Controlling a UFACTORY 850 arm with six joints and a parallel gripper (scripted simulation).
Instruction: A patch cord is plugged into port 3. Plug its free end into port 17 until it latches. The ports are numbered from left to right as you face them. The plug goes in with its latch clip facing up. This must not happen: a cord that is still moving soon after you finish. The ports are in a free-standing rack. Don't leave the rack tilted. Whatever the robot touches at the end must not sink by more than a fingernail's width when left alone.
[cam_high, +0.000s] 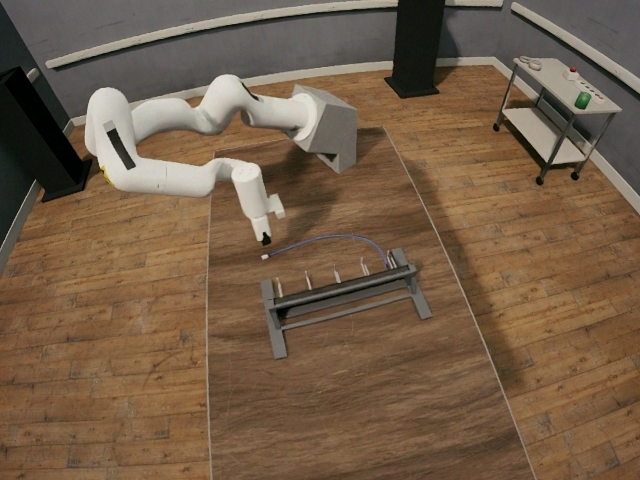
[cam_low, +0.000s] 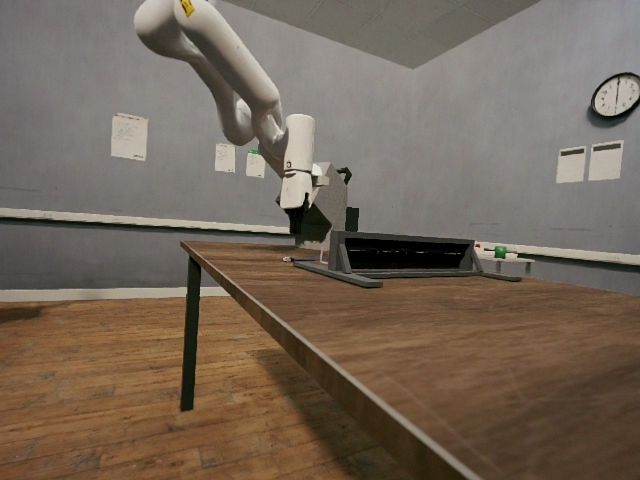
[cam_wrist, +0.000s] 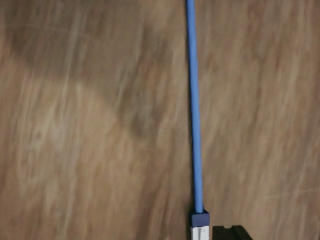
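The white plug lies 2 cm to the right of my hand and 9 cm below it.
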